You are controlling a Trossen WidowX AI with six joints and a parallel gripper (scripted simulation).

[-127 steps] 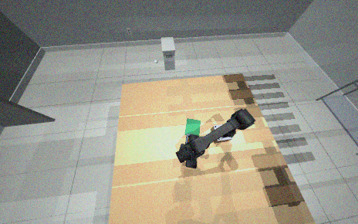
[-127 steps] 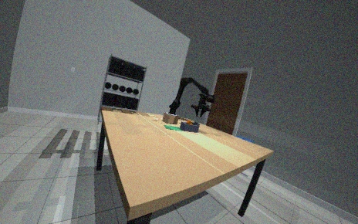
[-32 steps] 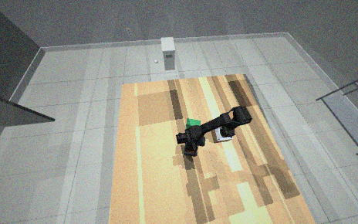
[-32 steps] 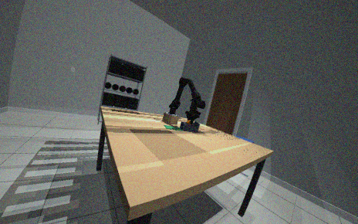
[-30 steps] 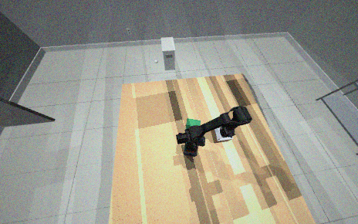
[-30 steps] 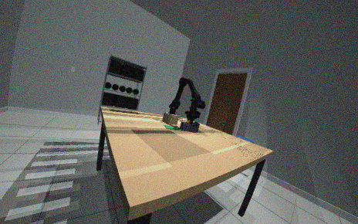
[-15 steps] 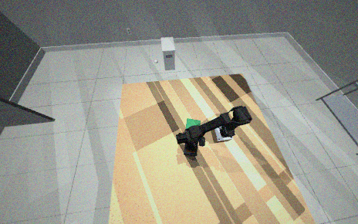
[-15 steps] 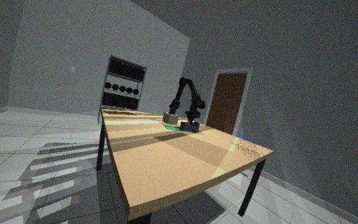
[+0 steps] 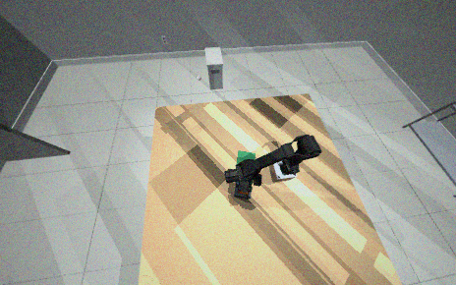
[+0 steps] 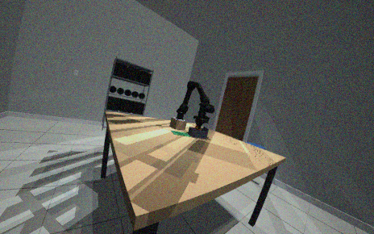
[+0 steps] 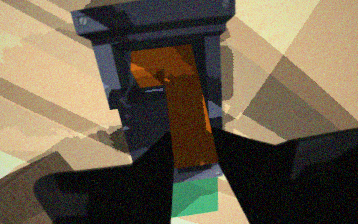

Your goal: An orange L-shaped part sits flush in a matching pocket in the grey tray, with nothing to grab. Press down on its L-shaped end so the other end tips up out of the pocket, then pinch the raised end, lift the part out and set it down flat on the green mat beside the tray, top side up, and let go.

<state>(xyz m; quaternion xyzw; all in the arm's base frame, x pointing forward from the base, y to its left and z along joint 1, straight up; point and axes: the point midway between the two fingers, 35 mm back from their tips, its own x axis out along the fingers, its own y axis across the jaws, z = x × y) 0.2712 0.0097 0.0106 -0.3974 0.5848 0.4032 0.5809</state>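
My gripper tip is now 60 mm past the green mat, 130 mm to the left of it and 90 mm above it. Round my gripper tip: orange L-shaped part 40 mm to the left, 30 mm below.
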